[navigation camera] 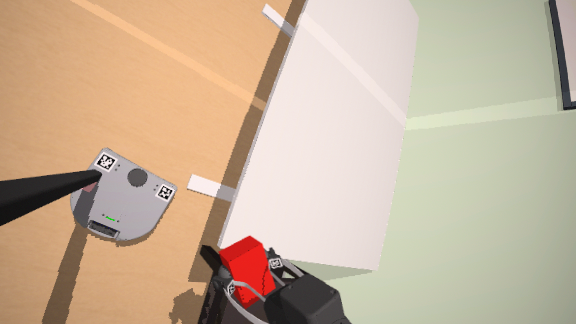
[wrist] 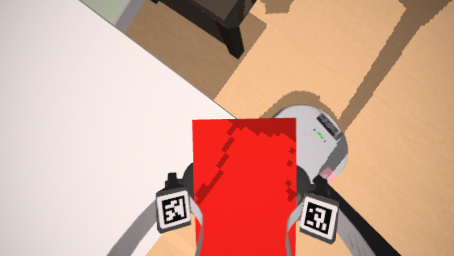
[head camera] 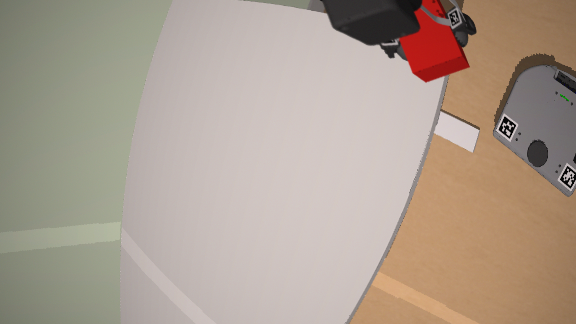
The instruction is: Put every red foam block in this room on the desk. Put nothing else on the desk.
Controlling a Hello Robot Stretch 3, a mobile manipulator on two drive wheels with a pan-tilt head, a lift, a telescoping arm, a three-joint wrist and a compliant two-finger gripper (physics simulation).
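Seen in the pictures: gripper, fingertip midpoint: (navigation camera: 241,262) (wrist: 246,181) (head camera: 434,41); robot's base, origin of the base link: (navigation camera: 136,176) (head camera: 536,152).
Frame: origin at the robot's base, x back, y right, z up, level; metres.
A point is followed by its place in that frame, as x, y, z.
Note:
My gripper (head camera: 431,44) @(0.023, 0.187, 0.886) (navigation camera: 248,265) @(0.023, 0.187, 0.886) (wrist: 246,181) @(0.023, 0.187, 0.886) is shut on a red foam block (head camera: 435,59) @(0.001, 0.160, 0.934) (navigation camera: 251,281) @(0.036, 0.191, 0.932) (wrist: 245,225) @(0.016, 0.176, 0.933), with one fingertip on each side of it. The block's far end sticks out past the fingertips. The white desk (head camera: 280,150) @(-0.262, 0.414, 0.720) (navigation camera: 330,140) @(-0.412, 0.403, 0.720) (wrist: 75,125) @(-0.179, 0.420, 0.720) has a plain top. In the head and navigation views the held block overlaps a corner of the desk. In the wrist view the desk's edge runs behind the block, with floor beyond it. The block appears to be above the desk's height; the exact gap cannot be told.
My base (head camera: 532,112) @(0.090, 0.075, 0.159) (navigation camera: 125,205) @(0.119, 0.021, 0.160) (wrist: 312,135) @(0.167, 0.018, 0.159) stands on the wooden floor beside the desk's long edge. A white desk foot (head camera: 457,132) (navigation camera: 202,186) sticks out towards it. Black furniture (navigation camera: 212,257) @(0.176, 0.472, 0.188) (wrist: 233,44) @(0.174, 0.472, 0.222) stands past the desk's short end, partly hidden by the gripper. A green wall (head camera: 65,125) @(-0.494, 0.928, 0.962) (navigation camera: 480,200) @(-0.474, 0.932, 1.063) borders the desk.

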